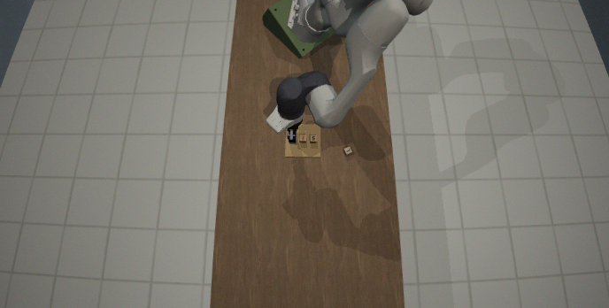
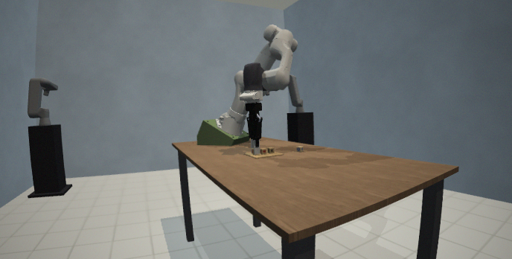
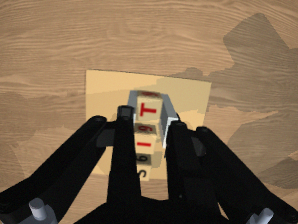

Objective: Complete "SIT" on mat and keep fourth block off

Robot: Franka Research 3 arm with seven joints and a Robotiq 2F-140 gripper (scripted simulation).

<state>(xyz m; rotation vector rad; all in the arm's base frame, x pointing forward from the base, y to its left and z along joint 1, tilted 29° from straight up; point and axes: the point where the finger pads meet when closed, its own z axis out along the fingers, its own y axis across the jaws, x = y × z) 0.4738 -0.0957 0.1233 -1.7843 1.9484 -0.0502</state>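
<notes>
My gripper is now 4 cm to the right of the I block and 3 cm above it. The rest, counted from my hand: S block: 8 cm to the left, 3 cm below; then mat: 4 cm to the left, 4 cm below.
</notes>
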